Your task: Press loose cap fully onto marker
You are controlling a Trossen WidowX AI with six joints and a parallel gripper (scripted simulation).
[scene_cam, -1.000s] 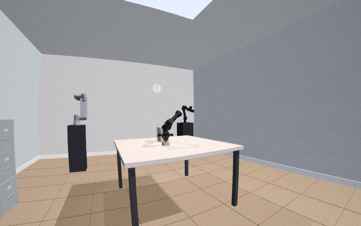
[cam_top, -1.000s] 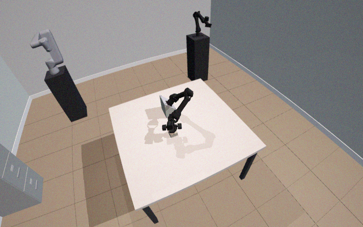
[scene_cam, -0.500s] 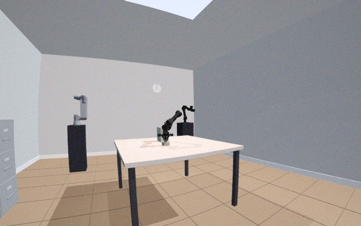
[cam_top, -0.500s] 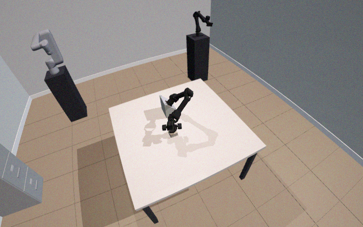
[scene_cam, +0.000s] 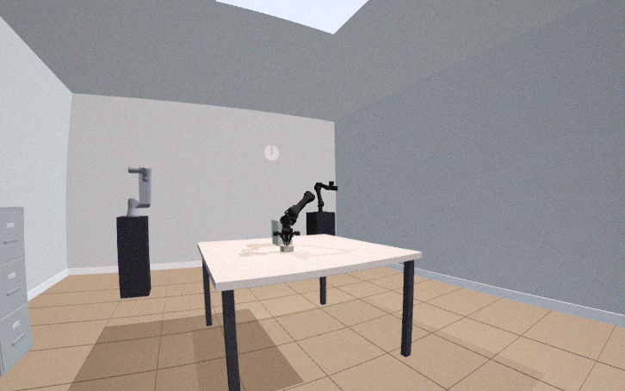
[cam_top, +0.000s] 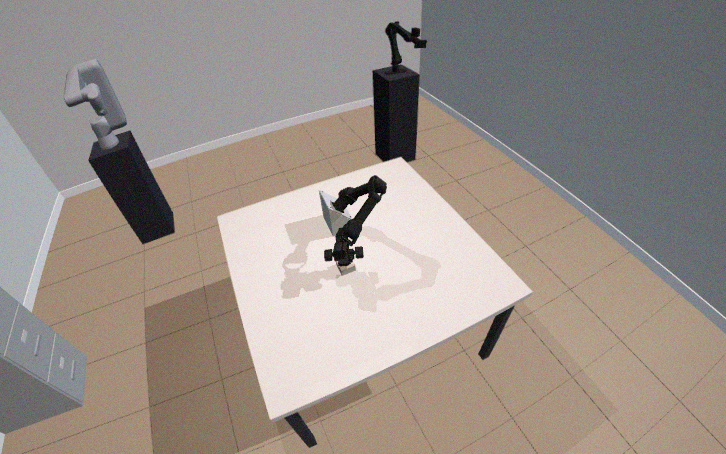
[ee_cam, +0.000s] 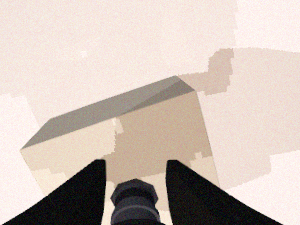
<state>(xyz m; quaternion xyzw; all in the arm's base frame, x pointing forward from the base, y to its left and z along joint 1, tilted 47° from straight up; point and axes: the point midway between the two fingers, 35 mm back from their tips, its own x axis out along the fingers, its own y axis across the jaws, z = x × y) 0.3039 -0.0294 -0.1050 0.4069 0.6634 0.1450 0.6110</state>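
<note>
My gripper tip is 20 mm past the dark cap, 10 mm to the right of it and 50 mm below it. From my gripper tip the other things lie so: holder block 10 mm behind, 10 mm to the left, 20 mm below.
</note>
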